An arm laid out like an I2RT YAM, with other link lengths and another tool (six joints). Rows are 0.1 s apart.
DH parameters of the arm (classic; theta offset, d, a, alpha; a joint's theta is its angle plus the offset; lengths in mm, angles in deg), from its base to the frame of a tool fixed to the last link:
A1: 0 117.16 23.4 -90
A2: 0 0 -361.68 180
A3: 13.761 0 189.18 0
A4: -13.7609 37.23 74.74 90
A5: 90 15.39 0 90
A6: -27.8 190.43 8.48 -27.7
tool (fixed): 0 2.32 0 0
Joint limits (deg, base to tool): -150..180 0..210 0..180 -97..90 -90..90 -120..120
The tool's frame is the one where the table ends.
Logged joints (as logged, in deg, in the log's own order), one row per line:
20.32 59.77 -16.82 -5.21 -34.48 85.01
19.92 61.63 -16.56 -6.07 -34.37 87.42
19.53 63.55 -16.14 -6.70 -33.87 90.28
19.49 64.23 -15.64 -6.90 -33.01 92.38
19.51 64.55 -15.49 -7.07 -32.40 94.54
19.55 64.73 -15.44 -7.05 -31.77 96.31
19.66 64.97 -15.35 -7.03 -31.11 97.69
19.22 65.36 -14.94 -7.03 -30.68 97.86
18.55 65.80 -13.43 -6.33 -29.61 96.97
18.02 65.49 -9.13 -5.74 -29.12 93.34
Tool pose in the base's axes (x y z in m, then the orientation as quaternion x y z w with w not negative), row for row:
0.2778 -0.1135 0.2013 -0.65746 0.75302 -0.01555 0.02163
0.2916 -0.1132 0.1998 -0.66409 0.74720 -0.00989 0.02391
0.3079 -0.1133 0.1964 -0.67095 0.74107 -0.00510 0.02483
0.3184 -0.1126 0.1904 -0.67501 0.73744 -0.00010 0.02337
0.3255 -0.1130 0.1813 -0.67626 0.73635 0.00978 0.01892
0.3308 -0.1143 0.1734 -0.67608 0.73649 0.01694 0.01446
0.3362 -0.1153 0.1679 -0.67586 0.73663 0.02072 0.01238
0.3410 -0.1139 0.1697 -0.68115 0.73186 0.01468 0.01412
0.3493 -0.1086 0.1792 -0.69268 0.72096 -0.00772 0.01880
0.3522 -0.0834 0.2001 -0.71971 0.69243 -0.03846 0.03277
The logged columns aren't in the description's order. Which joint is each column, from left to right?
Columns, left to right: A6, A3, A1, A5, A4, A2.
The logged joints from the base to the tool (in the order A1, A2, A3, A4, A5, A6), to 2 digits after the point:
-16.82 85.01 59.77 -34.48 -5.21 20.32
-16.56 87.42 61.63 -34.37 -6.07 19.92
-16.14 90.28 63.55 -33.87 -6.70 19.53
-15.64 92.38 64.23 -33.01 -6.90 19.49
-15.49 94.54 64.55 -32.40 -7.07 19.51
-15.44 96.31 64.73 -31.77 -7.05 19.55
-15.35 97.69 64.97 -31.11 -7.03 19.66
-14.94 97.86 65.36 -30.68 -7.03 19.22
-13.43 96.97 65.80 -29.61 -6.33 18.55
-9.13 93.34 65.49 -29.12 -5.74 18.02

